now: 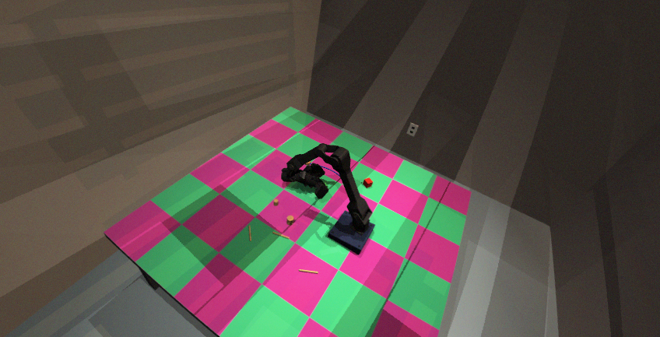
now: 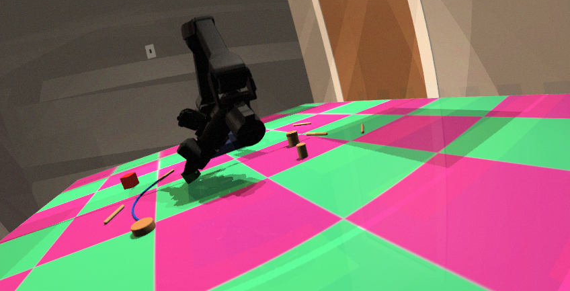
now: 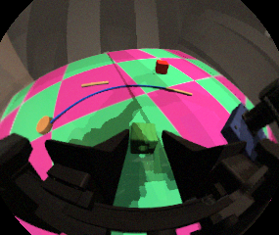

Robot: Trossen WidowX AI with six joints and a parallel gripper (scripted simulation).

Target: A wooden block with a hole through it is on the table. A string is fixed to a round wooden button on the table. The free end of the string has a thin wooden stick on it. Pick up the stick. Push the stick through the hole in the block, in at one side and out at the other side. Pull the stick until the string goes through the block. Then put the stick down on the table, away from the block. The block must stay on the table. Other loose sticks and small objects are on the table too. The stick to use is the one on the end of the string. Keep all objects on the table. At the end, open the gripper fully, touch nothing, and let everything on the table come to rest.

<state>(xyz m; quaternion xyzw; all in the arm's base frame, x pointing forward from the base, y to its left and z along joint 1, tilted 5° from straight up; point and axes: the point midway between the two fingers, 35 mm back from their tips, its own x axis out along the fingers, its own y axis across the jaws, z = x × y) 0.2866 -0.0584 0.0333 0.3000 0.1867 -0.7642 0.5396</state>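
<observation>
My gripper tip is now 10 mm above the green block. The rest, counted from my gripper tip: red cube (200 mm to the right, 140 mm behind, 10 mm below); then round wooden button (190 mm ahead, 80 mm to the right, 20 mm below).
</observation>
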